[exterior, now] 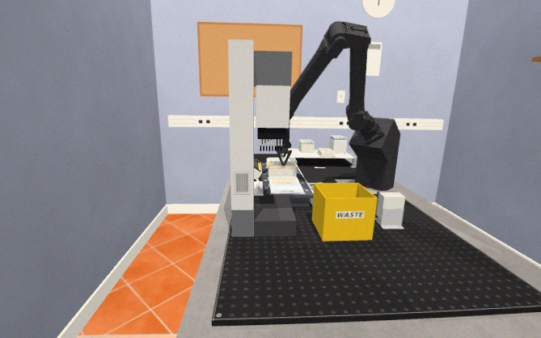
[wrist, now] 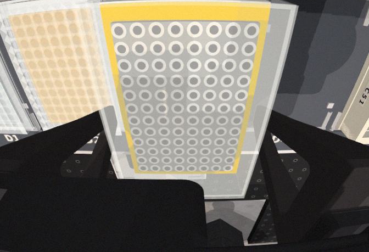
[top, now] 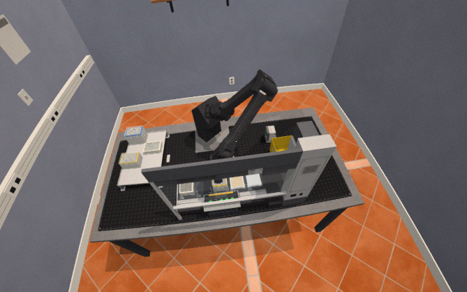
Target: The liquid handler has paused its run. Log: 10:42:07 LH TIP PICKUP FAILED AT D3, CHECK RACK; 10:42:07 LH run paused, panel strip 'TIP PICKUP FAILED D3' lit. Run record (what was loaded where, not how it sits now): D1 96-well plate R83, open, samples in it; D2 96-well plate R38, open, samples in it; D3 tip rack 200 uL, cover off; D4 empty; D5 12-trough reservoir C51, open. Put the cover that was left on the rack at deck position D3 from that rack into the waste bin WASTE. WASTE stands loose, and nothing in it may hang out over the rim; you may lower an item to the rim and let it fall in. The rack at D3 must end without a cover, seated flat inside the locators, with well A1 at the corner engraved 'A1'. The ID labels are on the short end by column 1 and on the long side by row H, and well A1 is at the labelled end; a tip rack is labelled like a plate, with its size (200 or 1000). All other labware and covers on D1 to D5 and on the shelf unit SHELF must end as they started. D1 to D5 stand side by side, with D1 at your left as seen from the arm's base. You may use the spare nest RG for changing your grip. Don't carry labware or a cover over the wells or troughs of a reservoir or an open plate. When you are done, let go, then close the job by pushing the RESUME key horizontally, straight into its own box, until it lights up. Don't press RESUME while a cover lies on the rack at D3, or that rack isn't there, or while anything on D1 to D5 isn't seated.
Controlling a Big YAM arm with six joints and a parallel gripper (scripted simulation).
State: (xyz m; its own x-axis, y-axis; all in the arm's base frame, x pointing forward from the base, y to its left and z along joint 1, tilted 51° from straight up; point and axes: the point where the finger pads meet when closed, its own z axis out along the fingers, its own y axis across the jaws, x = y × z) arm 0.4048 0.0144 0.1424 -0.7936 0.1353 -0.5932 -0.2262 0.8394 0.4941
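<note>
The orange plate lies 10 cm to the left of my hand, 6 cm below it and 3 cm behind it. Round my hand: clear cover right at my hand; then clear plate 20 cm to the left, 6 cm below, 5 cm behind; then RG nest 16 cm behind, 12 cm below.
</note>
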